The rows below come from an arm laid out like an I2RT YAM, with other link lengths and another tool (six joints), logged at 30 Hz.
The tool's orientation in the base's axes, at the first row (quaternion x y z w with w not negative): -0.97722, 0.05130, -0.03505, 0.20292
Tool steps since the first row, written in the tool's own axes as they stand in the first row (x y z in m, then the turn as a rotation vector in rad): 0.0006, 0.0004, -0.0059, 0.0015, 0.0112, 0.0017; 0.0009, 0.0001, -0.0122, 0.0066, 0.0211, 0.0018; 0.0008, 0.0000, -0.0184, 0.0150, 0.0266, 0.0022; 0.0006, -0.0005, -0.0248, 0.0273, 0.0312, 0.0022; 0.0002, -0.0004, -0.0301, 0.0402, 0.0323, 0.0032
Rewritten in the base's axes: 0.0000, -0.0028, 0.0053, 0.0007, -0.0097, -0.0060; -0.0002, -0.0050, 0.0112, 0.0049, -0.0193, -0.0098; -0.0008, -0.0073, 0.0169, 0.0128, -0.0251, -0.0119; -0.0016, -0.0094, 0.0229, 0.0246, -0.0307, -0.0132; -0.0025, -0.0115, 0.0277, 0.0374, -0.0328, -0.0139
